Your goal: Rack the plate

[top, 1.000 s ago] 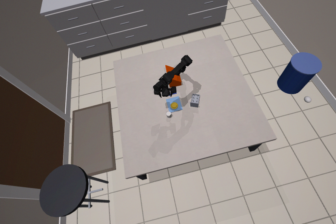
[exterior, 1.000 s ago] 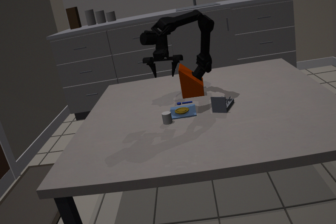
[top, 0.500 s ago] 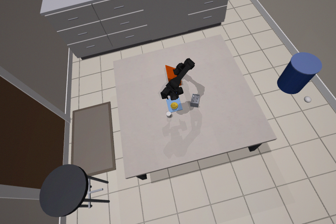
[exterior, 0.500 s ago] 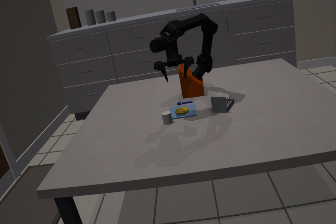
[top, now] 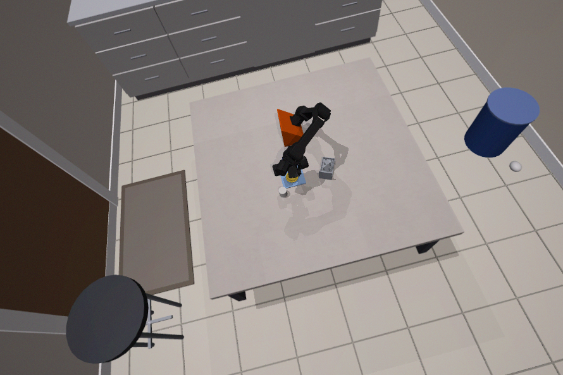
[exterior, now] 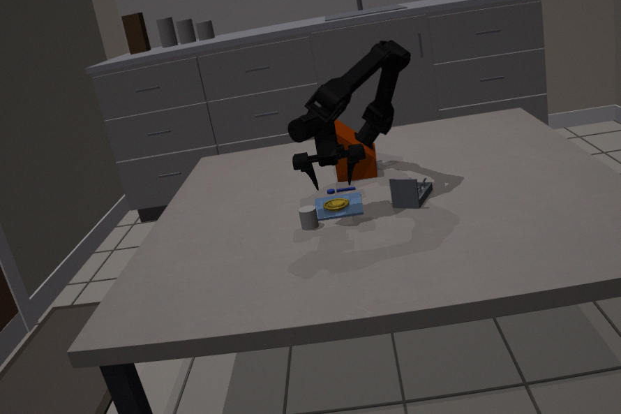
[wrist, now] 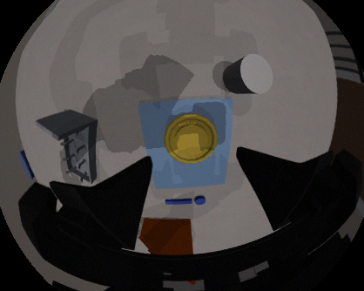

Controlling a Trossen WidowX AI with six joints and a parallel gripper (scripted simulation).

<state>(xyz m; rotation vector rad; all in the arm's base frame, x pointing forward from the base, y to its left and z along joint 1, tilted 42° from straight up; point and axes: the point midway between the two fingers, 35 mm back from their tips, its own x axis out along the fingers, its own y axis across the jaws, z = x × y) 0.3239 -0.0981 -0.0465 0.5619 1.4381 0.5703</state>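
The yellow plate is 50 mm below my gripper tip. Round my gripper tip: blue utensil (140 mm behind, 60 mm below, 10 mm to the left); then light blue flat pad (60 mm below, 30 mm behind); then white cup (80 mm ahead, 70 mm to the right, 40 mm below).
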